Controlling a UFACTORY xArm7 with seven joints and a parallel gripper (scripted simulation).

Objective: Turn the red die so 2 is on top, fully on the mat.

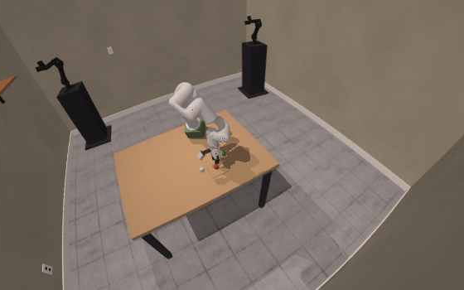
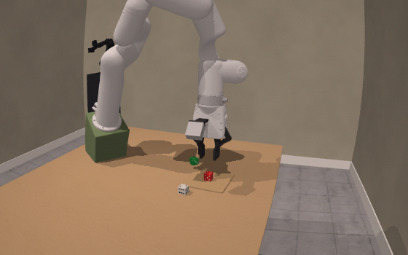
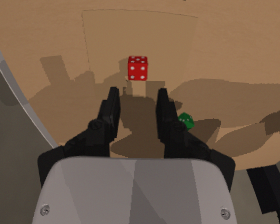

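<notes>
Now: the red die 8 cm below my hand. Round my hand: tan mat: 10 cm below; green die: 10 cm to the left, 10 cm behind, 9 cm below; white die: 11 cm to the right, 9 cm below, 3 cm behind.
</notes>
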